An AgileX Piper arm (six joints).
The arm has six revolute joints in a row. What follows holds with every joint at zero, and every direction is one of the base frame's.
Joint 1 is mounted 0.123 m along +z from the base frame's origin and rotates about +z.
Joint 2 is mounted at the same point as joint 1 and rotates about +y.
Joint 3 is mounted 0.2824 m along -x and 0.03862 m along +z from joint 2 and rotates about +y.
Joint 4 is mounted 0.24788 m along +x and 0.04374 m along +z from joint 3 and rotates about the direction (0.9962, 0, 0.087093).
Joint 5 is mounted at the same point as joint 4 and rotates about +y.
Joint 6 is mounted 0.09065 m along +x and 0.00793 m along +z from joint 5 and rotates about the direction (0.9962, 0, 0.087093).
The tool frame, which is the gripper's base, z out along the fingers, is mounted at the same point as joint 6; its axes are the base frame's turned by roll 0, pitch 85.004 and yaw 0 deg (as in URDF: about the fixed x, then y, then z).
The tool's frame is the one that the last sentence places.
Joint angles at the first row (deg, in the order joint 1, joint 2, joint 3, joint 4, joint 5, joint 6):
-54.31, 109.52, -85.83, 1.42, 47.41, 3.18
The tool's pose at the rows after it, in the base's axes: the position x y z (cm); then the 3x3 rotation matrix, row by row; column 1 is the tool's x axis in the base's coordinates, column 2 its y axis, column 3 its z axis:
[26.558 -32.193 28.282], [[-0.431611 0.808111 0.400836], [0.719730 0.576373 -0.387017], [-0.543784 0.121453 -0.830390]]
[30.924 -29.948 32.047], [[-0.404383 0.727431 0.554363], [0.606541 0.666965 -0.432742], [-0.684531 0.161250 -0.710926]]
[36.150 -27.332 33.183], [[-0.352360 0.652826 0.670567], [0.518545 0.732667 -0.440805], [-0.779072 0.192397 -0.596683]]
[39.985 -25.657 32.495], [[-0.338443 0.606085 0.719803], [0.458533 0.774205 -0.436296], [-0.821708 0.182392 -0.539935]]
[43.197 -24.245 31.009], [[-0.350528 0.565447 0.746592], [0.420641 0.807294 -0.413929], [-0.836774 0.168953 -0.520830]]
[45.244 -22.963 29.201], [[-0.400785 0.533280 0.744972], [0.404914 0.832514 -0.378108], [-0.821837 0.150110 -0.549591]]
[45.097 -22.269 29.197], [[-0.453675 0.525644 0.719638], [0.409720 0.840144 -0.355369], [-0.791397 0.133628 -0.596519]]
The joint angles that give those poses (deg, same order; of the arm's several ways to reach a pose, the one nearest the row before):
-51.37, 106.34, -90.69, 5.72, 45.85, 2.46
-45.14, 106.05, -96.38, 7.67, 41.11, 2.35
-37.82, 109.08, -101.09, 6.48, 33.89, 5.80
-32.97, 113.24, -104.78, 3.01, 29.27, 8.95
-29.36, 117.83, -108.45, 0.67, 27.01, 10.64
-26.91, 121.29, -110.76, 0.00, 27.81, 10.35
-26.28, 120.91, -111.09, 0.00, 31.79, 9.59

